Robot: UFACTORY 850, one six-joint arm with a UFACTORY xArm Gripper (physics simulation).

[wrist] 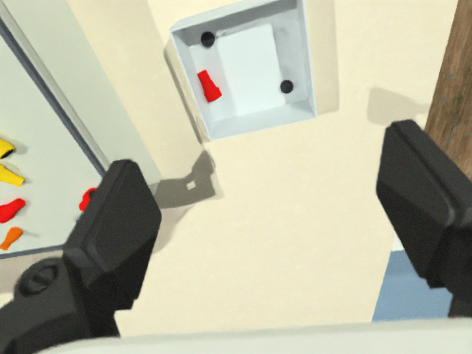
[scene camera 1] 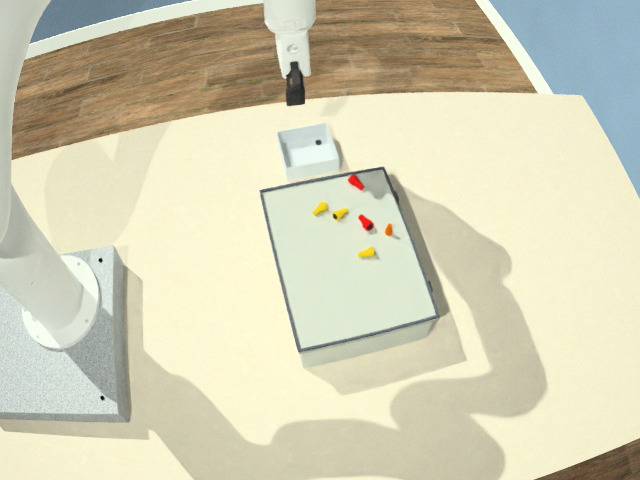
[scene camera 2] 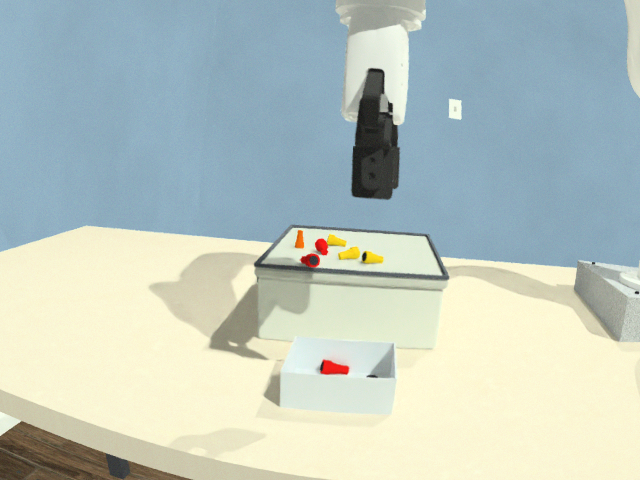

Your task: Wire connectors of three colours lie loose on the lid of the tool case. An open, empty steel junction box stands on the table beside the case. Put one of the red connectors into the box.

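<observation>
A red connector (scene camera 2: 334, 367) (wrist: 209, 86) lies on its side on the floor of the steel junction box (scene camera 1: 312, 169) (scene camera 2: 337, 393) (wrist: 265, 123), close to the wall on the tool case side. The near wall hides it in scene camera 1. My gripper (scene camera 1: 295, 99) (scene camera 2: 374, 191) (wrist: 259, 173) is open, with nothing between its fingers, and hangs high above the table on the box's side of the case. A red connector (scene camera 1: 356, 182) (scene camera 2: 311, 260) lies near the lid's edge on the tool case (scene camera 1: 351, 299) (scene camera 2: 351, 315) (wrist: 45, 110), and another red connector (scene camera 1: 366, 222) (scene camera 2: 321, 246) (wrist: 11, 210) lies farther in.
On the lid are three yellow connectors, one (scene camera 1: 320, 208) beside another (scene camera 1: 339, 213) and the third (scene camera 1: 367, 252) (scene camera 2: 336, 240) apart. An orange connector (scene camera 1: 388, 229) (scene camera 2: 299, 239) (wrist: 11, 238) is near the side edge. The case stands higher than the box, with a gap between them.
</observation>
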